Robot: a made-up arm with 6 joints. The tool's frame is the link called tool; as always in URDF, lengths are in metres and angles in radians. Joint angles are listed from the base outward. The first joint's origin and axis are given. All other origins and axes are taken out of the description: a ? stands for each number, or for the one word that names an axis. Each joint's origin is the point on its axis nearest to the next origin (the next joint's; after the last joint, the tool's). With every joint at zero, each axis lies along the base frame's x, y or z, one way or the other. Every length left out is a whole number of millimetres.
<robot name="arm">
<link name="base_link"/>
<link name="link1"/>
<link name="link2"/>
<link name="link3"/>
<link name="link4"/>
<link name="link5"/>
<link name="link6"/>
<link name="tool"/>
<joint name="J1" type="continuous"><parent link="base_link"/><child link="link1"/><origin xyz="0.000 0.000 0.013"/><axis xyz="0 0 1"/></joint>
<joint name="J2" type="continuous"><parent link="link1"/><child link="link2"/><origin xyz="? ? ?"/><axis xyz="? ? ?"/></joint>
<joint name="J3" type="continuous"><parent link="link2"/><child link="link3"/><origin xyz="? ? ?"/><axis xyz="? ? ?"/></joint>
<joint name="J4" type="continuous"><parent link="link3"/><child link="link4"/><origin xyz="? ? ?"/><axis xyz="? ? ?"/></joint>
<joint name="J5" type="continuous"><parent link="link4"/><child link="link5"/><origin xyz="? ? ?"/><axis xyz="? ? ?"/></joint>
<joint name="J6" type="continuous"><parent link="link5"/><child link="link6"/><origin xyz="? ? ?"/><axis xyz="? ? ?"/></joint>
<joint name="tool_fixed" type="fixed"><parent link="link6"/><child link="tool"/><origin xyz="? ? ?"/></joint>
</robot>
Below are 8 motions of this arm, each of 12 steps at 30 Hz.
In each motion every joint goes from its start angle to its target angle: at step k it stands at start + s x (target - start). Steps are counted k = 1, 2, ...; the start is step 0. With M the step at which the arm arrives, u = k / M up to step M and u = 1 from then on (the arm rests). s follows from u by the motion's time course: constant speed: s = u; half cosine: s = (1 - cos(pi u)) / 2; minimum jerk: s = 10 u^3 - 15 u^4 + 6 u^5.
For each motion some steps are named. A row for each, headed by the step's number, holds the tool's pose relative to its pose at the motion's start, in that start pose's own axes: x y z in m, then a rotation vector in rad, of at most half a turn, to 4 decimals.
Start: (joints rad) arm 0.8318 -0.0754 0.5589 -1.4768 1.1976 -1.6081
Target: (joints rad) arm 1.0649 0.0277 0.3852 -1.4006 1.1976 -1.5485
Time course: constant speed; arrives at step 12
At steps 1, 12:
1: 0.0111 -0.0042 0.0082 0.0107 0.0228 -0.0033
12: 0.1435 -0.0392 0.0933 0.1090 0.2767 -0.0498

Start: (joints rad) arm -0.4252 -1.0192 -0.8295 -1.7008 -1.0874 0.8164
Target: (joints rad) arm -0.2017 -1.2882 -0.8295 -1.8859 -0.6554 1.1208
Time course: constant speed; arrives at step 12
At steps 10, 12:
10: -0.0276 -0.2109 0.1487 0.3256 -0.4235 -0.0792
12: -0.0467 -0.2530 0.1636 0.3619 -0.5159 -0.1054

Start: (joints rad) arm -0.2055 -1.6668 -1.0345 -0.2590 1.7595 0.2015
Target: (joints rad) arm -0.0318 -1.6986 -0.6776 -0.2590 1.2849 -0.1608
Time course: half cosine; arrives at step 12
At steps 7, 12:
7: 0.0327 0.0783 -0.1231 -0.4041 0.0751 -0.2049
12: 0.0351 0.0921 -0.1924 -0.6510 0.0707 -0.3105

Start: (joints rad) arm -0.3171 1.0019 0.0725 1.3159 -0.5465 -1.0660
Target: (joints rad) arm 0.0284 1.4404 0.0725 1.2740 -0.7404 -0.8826
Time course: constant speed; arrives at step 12
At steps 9, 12:
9: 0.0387 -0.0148 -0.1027 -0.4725 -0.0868 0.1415
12: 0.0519 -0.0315 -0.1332 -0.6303 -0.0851 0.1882

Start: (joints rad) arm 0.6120 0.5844 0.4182 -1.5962 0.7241 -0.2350
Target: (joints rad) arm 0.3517 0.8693 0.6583 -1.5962 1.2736 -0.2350
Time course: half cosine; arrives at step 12
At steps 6, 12:
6: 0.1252 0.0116 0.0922 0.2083 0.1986 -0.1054
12: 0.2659 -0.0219 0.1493 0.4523 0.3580 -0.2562

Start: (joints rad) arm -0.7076 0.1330 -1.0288 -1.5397 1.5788 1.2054
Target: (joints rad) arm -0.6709 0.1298 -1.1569 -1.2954 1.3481 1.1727
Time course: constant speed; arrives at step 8
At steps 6, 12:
6: 0.1089 -0.0855 -0.1004 -0.1224 0.1086 -0.2371
12: 0.1398 -0.1244 -0.1300 -0.1540 0.1438 -0.3190

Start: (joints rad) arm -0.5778 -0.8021 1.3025 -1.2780 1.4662 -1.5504
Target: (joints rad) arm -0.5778 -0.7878 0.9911 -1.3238 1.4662 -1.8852
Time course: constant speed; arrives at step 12
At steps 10, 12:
10: 0.0198 -0.0917 -0.0913 0.2384 0.1101 -0.2700
12: 0.0212 -0.1068 -0.1137 0.2832 0.1390 -0.3237

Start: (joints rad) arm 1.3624 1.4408 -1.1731 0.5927 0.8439 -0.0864
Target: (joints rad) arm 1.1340 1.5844 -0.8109 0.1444 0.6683 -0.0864
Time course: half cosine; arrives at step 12
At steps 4, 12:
4: -0.0342 -0.0073 -0.0469 -0.0457 -0.1089 0.0427
12: -0.0969 -0.0323 -0.2215 -0.2175 -0.4125 0.1394

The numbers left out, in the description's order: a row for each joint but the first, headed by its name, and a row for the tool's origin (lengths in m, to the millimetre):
J2: xyz -0.385 -0.145 0.000, axis 0 1 0
J3: xyz -0.154 0.000 0.095, axis -1 0 0
J4: xyz 0.000 -0.013 -0.171, axis 0 1 0
J5: xyz -0.255 0.000 0.024, axis 1 0 0
J6: xyz 0.000 0.375 0.254, axis 0 0 1
tool: xyz 0.119 0.035 0.000

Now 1 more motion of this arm.
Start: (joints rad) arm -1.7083 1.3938 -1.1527 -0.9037 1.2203 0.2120
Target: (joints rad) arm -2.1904 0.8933 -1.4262 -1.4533 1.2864 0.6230
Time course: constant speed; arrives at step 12
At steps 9, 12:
9: -0.5281 -0.2654 -0.0939 0.3537 -0.7215 0.7857
12: -0.6559 -0.3654 -0.2388 0.3820 -1.0176 1.0232

